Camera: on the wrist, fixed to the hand. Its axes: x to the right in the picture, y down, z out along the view.
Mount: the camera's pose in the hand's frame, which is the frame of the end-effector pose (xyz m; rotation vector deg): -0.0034 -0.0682 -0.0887 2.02 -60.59 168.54
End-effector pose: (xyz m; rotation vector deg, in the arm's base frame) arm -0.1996 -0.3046 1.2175 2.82 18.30 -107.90
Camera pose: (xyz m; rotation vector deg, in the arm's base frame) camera -0.2732 -0.2596 1.1462 -16.81 -27.34 64.75
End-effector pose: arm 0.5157 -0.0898 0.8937 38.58 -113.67 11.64
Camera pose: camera 0.6214 -0.1086 0.9253 108.71 64.32 -56.57
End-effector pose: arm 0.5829 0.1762 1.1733 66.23 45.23 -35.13
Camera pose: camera 0.5080 0.2406 1.1206 37.22 -107.74 72.53
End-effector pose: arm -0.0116 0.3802 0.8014 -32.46 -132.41 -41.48
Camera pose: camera -0.0076 0.2727 0.8323 162.03 -14.86 -67.55
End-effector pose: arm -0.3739 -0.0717 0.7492 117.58 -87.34 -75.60
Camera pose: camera -0.2622 -0.0664 0.7546 -100.36 -112.59 -17.63
